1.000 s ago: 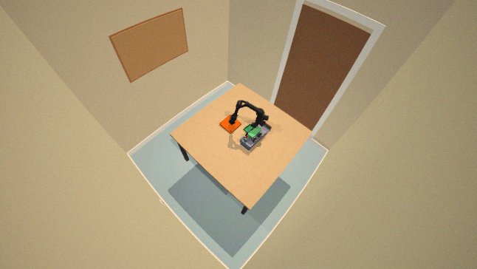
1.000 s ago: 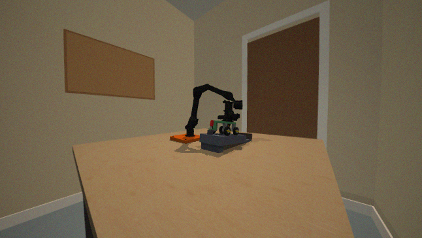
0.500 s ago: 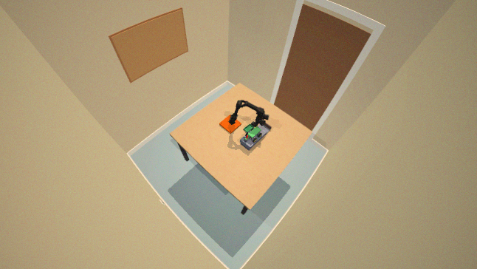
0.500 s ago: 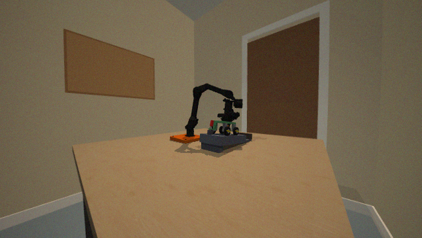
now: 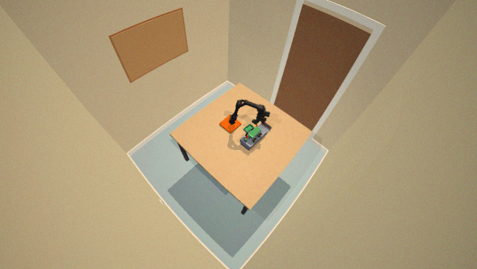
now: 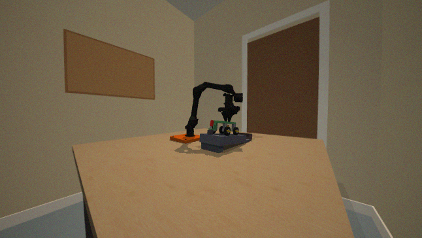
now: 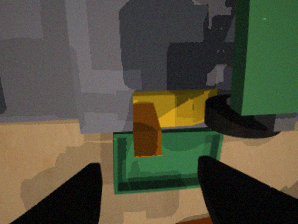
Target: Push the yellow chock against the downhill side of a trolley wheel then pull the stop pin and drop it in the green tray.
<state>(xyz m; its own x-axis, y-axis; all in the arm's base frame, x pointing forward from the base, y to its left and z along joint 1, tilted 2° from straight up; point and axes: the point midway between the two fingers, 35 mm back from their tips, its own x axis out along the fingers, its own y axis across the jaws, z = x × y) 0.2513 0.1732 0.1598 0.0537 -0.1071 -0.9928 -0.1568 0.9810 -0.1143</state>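
The red-headed stop pin is 7 cm ahead of my gripper tip, 23 cm to the right of it and 1 cm below it. The rest, counted from my gripper tip: yellow chock: 1 cm ahead, 3 cm to the right, 6 cm below; then trolley: 8 cm ahead, 12 cm to the right, 3 cm below; then grey ramp: 8 cm ahead, 11 cm to the right, 10 cm below.
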